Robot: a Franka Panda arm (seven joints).
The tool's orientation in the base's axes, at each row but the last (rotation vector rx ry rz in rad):
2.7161, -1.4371, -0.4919
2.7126, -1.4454, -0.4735
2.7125, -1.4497, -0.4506
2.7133, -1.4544, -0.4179
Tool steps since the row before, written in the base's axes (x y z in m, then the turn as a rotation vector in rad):
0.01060, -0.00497, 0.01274, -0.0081, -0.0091, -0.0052
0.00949, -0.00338, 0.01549, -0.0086, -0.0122, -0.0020
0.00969, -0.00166, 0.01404, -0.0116, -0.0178, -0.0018
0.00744, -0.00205, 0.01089, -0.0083, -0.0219, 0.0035
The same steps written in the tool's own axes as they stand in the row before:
0.00624, -0.00346, -0.01576, 0.0045, 0.0108, 0.0062
0.00382, -0.00311, -0.01781, 0.0060, 0.0135, 0.0029
0.00309, -0.00460, -0.01622, 0.0089, 0.0191, 0.0029
0.00322, -0.00319, -0.01255, 0.0129, 0.0196, -0.0034

